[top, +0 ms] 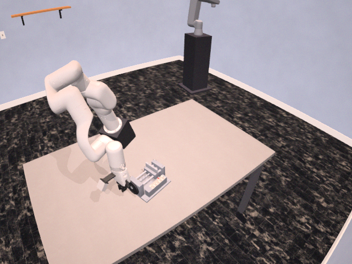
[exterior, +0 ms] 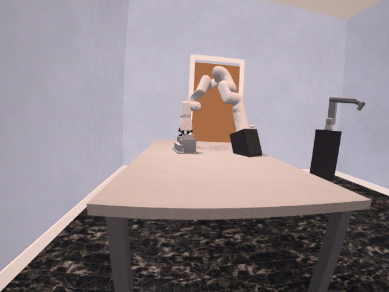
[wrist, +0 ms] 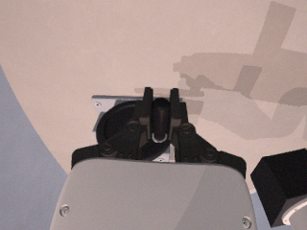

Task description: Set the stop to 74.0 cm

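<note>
My gripper is now 3 cm to the right of the black handwheel and 1 cm above it. From my hand the other things lie so: handwheel knob 1 cm to the left; then sliding stop block 19 cm to the left, 3 cm behind.
</note>
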